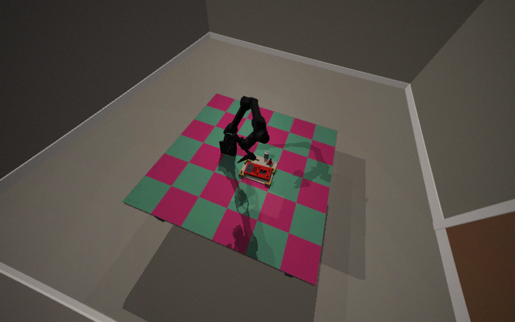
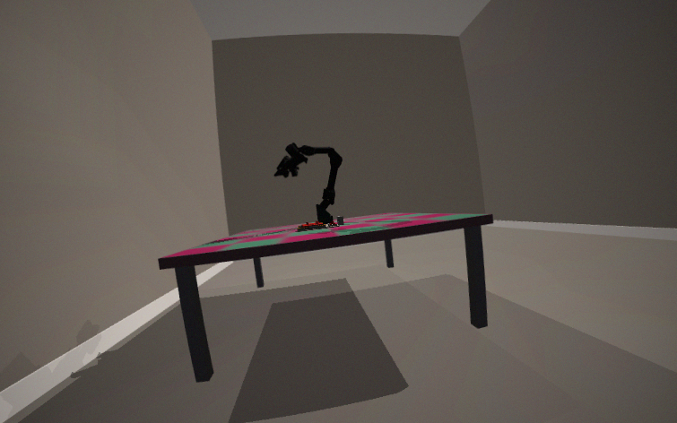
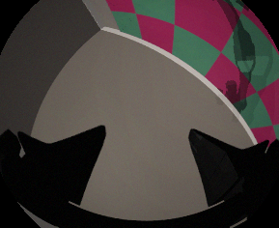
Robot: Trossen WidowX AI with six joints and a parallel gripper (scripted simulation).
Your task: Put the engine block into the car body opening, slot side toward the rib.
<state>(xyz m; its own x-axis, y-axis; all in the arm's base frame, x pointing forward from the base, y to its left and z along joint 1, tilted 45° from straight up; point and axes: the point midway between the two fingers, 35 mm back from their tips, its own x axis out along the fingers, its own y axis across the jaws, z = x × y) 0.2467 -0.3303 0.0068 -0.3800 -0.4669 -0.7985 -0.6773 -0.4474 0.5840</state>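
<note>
Now: gripper tip 10 cm short of the grey engine block, 36 cm to the right of it and 35 cm above it.
</note>
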